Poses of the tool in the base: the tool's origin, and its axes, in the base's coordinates. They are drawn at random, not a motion.
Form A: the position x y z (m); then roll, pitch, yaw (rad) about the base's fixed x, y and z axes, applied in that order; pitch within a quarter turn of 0, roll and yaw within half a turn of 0.
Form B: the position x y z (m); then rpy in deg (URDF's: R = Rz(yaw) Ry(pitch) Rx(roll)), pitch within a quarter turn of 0, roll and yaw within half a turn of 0. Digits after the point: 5 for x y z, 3 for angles.
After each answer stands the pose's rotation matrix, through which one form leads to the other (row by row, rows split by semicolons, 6 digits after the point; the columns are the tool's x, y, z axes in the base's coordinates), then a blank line. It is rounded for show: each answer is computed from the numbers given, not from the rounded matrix.
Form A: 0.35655 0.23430 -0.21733 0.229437 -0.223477 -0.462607
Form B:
0.35655 0.23430 -0.21733 13.146 -12.804 -26.505
0.872639 0.389482 -0.294628; -0.435185 0.893935 -0.107211; 0.221621 0.221774 0.949579

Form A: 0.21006 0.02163 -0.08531 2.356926 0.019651 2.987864
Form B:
0.21006 0.02163 -0.08531 135.042 1.126 171.192
-0.988016 0.094634 0.121936; 0.153094 0.701405 0.696127; -0.019650 0.706453 -0.707487

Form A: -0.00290 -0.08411 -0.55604 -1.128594 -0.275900 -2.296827
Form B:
-0.00290 -0.08411 -0.55604 -64.664 -15.808 -131.598
-0.638798 0.156553 0.753278; -0.719533 -0.468226 -0.512870; 0.272413 -0.869630 0.411747

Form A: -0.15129 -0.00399 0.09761 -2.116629 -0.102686 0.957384
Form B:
-0.15129 -0.00399 0.09761 -121.274 -5.883 54.854
0.572629 0.474921 -0.668241; 0.813381 -0.227204 0.535527; 0.102506 -0.850193 -0.516395

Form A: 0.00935 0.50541 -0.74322 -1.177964 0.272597 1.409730
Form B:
0.00935 0.50541 -0.74322 -67.492 15.619 80.772
0.154449 -0.417740 -0.895343; 0.950610 -0.184115 0.249885; -0.269233 -0.889716 0.368671

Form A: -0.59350 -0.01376 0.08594 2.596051 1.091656 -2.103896
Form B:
-0.59350 -0.01376 0.08594 148.743 62.547 -120.544
-0.234291 -0.970228 -0.061363; -0.397044 0.037881 0.917018; -0.887392 0.239213 -0.394098

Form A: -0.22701 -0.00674 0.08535 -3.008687 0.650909 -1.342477
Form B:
-0.22701 -0.00674 0.08535 -172.385 37.294 -76.918
0.180062 -0.983631 -0.006857; -0.774888 -0.146136 0.614974; -0.605910 -0.105420 -0.788518

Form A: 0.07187 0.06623 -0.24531 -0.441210 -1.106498 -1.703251
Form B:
0.07187 0.06623 -0.24531 -25.279 -63.398 -97.589
-0.059139 0.845888 0.530071; -0.443873 -0.497902 0.745030; 0.894136 -0.191224 0.404913

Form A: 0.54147 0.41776 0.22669 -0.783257 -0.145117 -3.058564
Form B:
0.54147 0.41776 0.22669 -44.877 -8.315 -175.243
-0.986080 -0.042915 0.160636; -0.082062 -0.714640 -0.694662; 0.144608 -0.698175 0.701171

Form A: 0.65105 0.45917 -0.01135 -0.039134 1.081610 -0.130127
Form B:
0.65105 0.45917 -0.01135 -2.242 61.972 -7.456
0.465935 0.095417 0.879659; -0.060975 0.995268 -0.075660; -0.882716 -0.018385 0.469548

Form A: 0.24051 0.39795 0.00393 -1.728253 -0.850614 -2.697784
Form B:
0.24051 0.39795 0.00393 -99.022 -48.737 -154.572
-0.595629 -0.737796 0.317620; -0.283187 -0.177152 -0.942562; 0.751685 -0.651363 -0.103418

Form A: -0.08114 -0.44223 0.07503 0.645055 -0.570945 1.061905
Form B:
-0.08114 -0.44223 0.07503 36.959 -32.713 60.843
0.409933 -0.856121 0.314661; 0.734774 0.105558 -0.670048; 0.540427 0.505880 0.672327

